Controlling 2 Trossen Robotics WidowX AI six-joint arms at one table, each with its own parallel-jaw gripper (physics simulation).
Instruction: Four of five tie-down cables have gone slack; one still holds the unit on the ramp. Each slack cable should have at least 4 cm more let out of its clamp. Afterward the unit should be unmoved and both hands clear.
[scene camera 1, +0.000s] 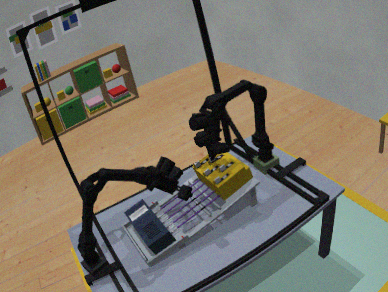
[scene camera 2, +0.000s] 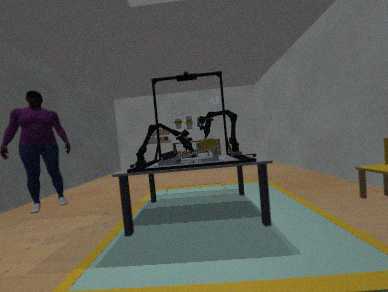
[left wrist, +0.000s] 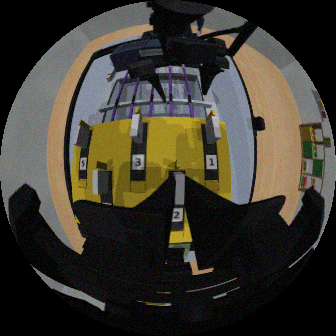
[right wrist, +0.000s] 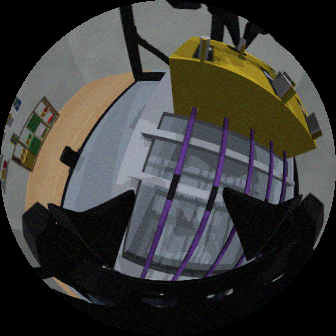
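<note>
The yellow clamp block (scene camera 1: 231, 181) (left wrist: 165, 137) (right wrist: 220, 85) stands at the ramp's upper end. Its visible clamps are labelled 1, 2, 3 and 5; another label is hidden. My left gripper (scene camera 1: 212, 158) (left wrist: 177, 180) is shut on the grey lever of clamp 2 (left wrist: 179, 189). Several purple cables (left wrist: 170, 90) (right wrist: 186, 145) run from the block down to the dark blue unit (scene camera 1: 150, 230) (left wrist: 125, 56) on the ramp (scene camera 1: 150, 259). Two cables show black bands between the fingers in the right wrist view. My right gripper (scene camera 1: 185, 195) (left wrist: 185, 96) (right wrist: 179, 193) is open and empty over the cables; its exact height is unclear.
Pale crossbars (right wrist: 200, 145) span the ramp beneath the cables. A black frame (scene camera 1: 207, 50) rises around the table (scene camera 1: 295, 200). The right gripper is between the unit and the block, near the left arm's side of the cables. A shelf (scene camera 1: 131, 75) stands behind.
</note>
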